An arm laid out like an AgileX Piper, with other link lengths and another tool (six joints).
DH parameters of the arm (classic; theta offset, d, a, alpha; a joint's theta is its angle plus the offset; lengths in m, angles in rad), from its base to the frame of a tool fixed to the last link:
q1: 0 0.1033 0 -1.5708
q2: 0.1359 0 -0.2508 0
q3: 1.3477 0 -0.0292 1.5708
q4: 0 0.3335 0 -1.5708
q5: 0 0 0 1.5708
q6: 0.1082 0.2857 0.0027 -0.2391
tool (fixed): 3.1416 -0.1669 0 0
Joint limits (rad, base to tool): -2.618..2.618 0..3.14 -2.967..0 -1.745..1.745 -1.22..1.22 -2.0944..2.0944
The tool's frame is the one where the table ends.
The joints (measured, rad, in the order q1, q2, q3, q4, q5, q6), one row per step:
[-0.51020 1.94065 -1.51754 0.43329 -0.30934 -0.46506]
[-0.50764 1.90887 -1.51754 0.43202 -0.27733 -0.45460]
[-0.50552 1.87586 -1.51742 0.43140 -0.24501 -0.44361]
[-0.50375 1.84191 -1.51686 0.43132 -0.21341 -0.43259]
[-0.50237 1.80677 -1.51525 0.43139 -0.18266 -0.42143]
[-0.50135 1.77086 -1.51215 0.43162 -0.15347 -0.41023]
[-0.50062 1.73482 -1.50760 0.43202 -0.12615 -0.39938]
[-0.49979 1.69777 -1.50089 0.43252 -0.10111 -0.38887]
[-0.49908 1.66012 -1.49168 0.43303 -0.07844 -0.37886]
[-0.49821 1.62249 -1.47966 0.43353 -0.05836 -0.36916]
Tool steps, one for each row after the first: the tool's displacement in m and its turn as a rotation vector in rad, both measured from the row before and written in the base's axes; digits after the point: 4 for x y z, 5 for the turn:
[-0.0018 0.0045 0.0138 0.00975 -0.01000 0.01516]
[-0.0025 0.0046 0.0143 0.01009 -0.01100 0.01472]
[-0.0032 0.0048 0.0145 0.00967 -0.01189 0.01407]
[-0.0040 0.0049 0.0146 0.00913 -0.01246 0.01345]
[-0.0048 0.0050 0.0143 0.00858 -0.01278 0.01258]
[-0.0055 0.0051 0.0136 0.00789 -0.01265 0.01165]
[-0.0061 0.0054 0.0132 0.00691 -0.01301 0.01095]
[-0.0067 0.0055 0.0123 0.00608 -0.01270 0.00999]
[-0.0071 0.0056 0.0110 0.00579 -0.01188 0.00919]

